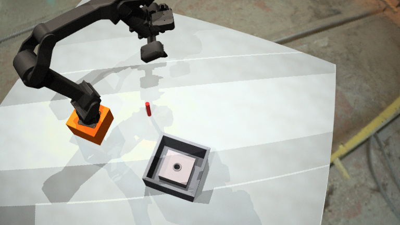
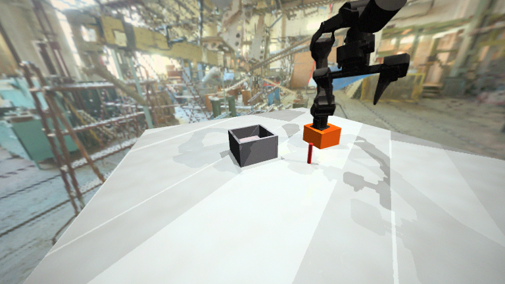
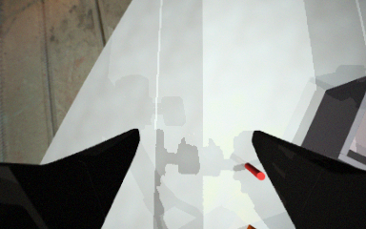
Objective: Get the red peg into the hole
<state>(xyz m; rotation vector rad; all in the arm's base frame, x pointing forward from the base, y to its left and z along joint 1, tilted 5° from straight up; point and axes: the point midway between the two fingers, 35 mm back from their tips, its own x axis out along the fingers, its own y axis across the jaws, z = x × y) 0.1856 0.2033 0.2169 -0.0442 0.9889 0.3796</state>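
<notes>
The red peg is 40 mm behind my gripper tip, 130 mm to the right of it and 210 mm below it. The rest, counted from my gripper tip: grey box (100 mm ahead, 310 mm to the right, 220 mm below).
</notes>
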